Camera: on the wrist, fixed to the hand. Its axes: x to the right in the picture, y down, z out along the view.
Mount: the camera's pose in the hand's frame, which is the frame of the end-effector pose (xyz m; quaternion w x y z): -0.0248 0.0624 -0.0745 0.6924 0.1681 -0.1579 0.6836
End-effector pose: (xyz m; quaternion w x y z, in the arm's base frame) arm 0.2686 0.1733 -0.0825 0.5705 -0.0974 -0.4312 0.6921
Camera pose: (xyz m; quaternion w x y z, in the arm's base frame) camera 0.2794 0.1893 -0.1809 0.1298 0.1570 0.2057 -0.9572
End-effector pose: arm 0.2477 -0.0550 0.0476 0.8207 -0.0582 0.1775 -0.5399
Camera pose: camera 0.2665 0.0003 -0.0340 0.9752 0.1338 -0.0577 0.1666
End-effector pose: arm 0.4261 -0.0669 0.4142 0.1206 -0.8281 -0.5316 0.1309
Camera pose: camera 0.4948 -0.1193 0.4650 0.0493 -0.8959 0.2010 0.3932
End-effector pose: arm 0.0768 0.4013 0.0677 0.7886 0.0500 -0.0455 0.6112
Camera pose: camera 0.0110 0.4030 -0.0080 0.1126 0.2326 -0.0875 0.9621
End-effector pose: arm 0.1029 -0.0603 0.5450 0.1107 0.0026 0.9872 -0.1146
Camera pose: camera 0.1128 0.0179 0.6071 0.3105 0.6772 0.6451 -0.1700
